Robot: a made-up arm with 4 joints.
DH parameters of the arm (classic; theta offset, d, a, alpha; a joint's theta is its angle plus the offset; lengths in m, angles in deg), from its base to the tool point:
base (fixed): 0 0.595 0.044 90
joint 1: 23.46 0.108 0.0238 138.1
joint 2: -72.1 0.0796 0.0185 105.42
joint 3: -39.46 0.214 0.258 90
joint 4: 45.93 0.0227 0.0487 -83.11
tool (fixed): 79.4 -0.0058 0 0
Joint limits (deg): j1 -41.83..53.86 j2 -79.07..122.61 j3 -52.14..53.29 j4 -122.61..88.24
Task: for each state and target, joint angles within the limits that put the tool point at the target. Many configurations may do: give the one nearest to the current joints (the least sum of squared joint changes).
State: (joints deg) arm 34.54 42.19 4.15 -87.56
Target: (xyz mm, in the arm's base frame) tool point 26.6 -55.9 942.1
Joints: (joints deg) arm 30.72 60.36 15.47 -73.52
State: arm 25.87 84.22 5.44 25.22
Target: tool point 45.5 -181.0 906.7
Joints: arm 9.09 92.48 -30.57 53.47
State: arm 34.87 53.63 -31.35 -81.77
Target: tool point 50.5 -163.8 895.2
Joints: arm 12.68 61.05 -12.08 -86.34
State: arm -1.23 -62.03 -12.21 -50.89
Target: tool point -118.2 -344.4 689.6
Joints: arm -10.06 -77.83 -29.63 -32.98
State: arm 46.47 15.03 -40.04 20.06
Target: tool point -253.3 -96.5 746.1
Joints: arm 39.43 22.56 -11.71 20.57
